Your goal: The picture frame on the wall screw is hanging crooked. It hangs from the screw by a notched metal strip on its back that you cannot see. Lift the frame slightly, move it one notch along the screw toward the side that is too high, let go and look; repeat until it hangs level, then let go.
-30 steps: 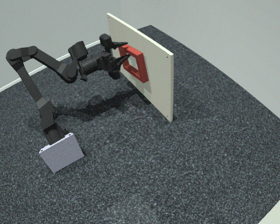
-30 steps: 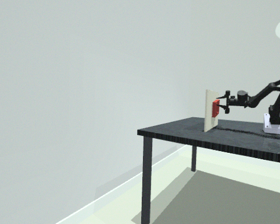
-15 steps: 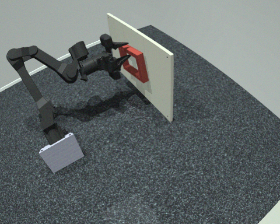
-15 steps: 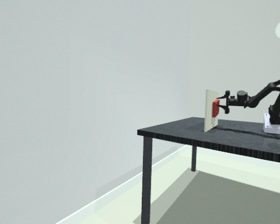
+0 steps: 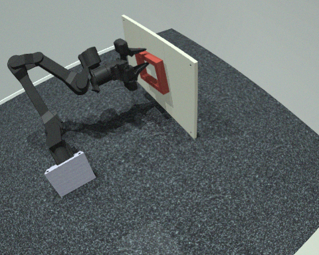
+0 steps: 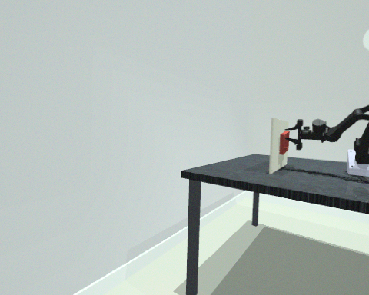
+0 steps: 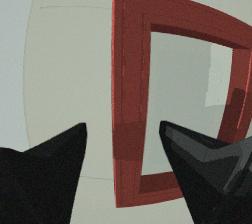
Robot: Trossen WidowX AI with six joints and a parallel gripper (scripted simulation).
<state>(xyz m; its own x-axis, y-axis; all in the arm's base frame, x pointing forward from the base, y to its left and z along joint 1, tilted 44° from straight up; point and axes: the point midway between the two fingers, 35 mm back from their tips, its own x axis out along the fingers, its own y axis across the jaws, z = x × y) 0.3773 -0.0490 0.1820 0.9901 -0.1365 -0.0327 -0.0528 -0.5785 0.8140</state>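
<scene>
My gripper tip is now 1 cm short of the picture frame, 1 cm to the left of it and 5 cm above it. Also, from my gripper tip: wall board: 2 cm ahead, 1 cm to the right, 7 cm below.
</scene>
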